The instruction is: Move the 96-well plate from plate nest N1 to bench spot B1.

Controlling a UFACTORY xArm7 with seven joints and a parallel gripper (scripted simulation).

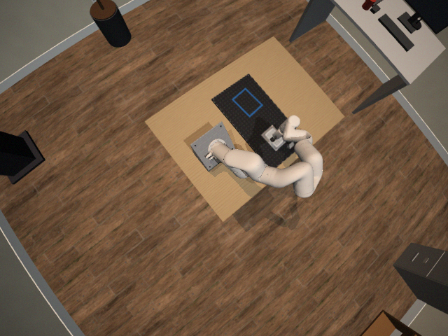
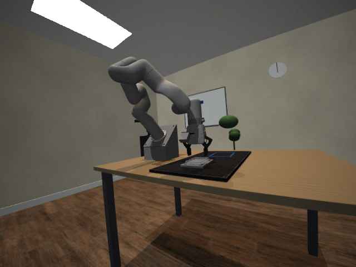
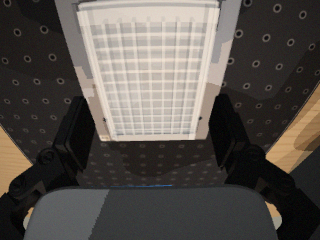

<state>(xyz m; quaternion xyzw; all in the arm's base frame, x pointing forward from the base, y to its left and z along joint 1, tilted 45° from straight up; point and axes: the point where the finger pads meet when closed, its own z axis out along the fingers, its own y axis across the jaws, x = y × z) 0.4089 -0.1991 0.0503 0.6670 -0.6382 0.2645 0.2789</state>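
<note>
Now: the white 96-well plate 4 cm below my hand. Also, from my hand: grey plate nest N1: 5 cm below.
</note>
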